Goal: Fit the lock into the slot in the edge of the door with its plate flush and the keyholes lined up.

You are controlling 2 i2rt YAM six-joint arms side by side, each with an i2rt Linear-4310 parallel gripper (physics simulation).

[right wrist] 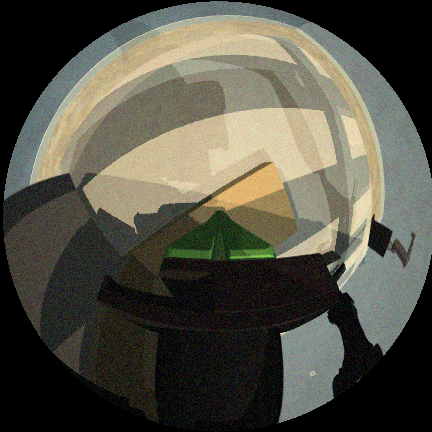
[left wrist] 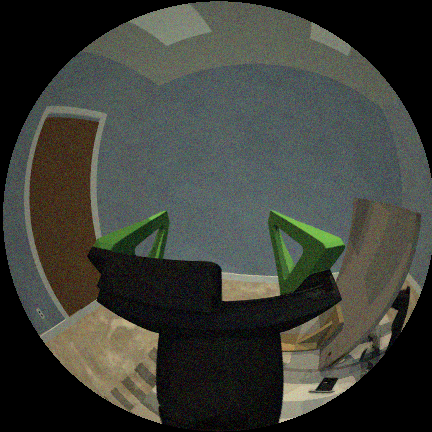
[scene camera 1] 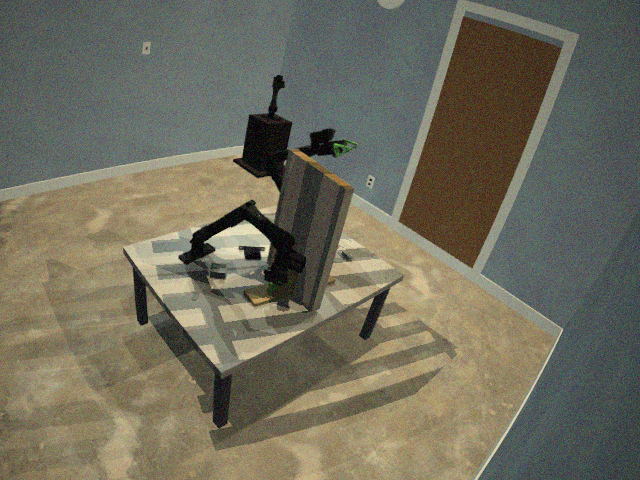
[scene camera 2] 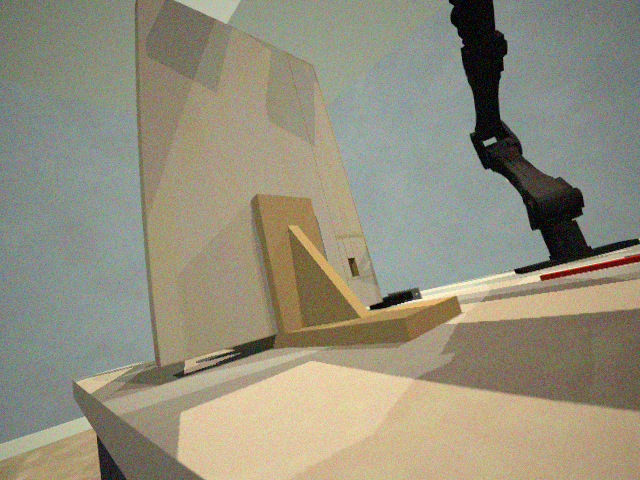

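Seen in the pictures: left gripper, between the fingertips: [left wrist: 218,215] [scene camera 1: 353,146]; right gripper, between the fingertips: [right wrist: 219,216] [scene camera 1: 269,295]; left arm's base, origin of its link: [scene camera 2: 572,260]; right arm's base, origin of its link: [scene camera 1: 197,253].
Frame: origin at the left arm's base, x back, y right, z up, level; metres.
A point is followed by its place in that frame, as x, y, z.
Observation:
The tall grey door panel [scene camera 1: 310,222] @(-0.341, 0.505, 0.392) [scene camera 2: 222,155] @(-0.389, 0.479, 0.293) [left wrist: 380,250] @(-0.263, 0.420, 0.494) [right wrist: 30,250] stands upright on the table in wooden feet. Its keyhole [scene camera 2: 353,266] @(-0.180, 0.391, 0.097) shows low, near one edge. The black lock [scene camera 1: 252,252] @(-0.023, 0.386, 0.021) [scene camera 2: 400,298] @(-0.045, 0.346, 0.011) [left wrist: 326,384] lies on the table near that edge, its plate visible in the left wrist view; it is apart from the door. The slot does not show clearly. My right gripper [scene camera 1: 273,287] @(-0.274, 0.616, 0.033) [right wrist: 219,216] @(-0.274, 0.616, 0.033) is shut and empty, low over a wooden foot beside the door face. My left gripper [scene camera 1: 354,144] @(-0.267, 0.005, 0.595) [left wrist: 218,215] @(-0.267, 0.005, 0.595) is open and empty, high beyond the door.
A wooden foot [scene camera 1: 258,296] @(-0.236, 0.641, 0.018) [right wrist: 257,187] @(-0.251, 0.660, 0.018) lies on the near side of the door, another foot [scene camera 2: 429,316] @(-0.414, 0.262, 0.011) [left wrist: 327,332] @(-0.297, 0.410, 0.127) on the far side. A small black object [scene camera 1: 217,274] @(-0.012, 0.655, 0.024) lies on the table [scene camera 1: 248,335] @(-0.332, 0.853, 0.000). A black pedestal [scene camera 1: 267,139] carrying an arm stands behind.

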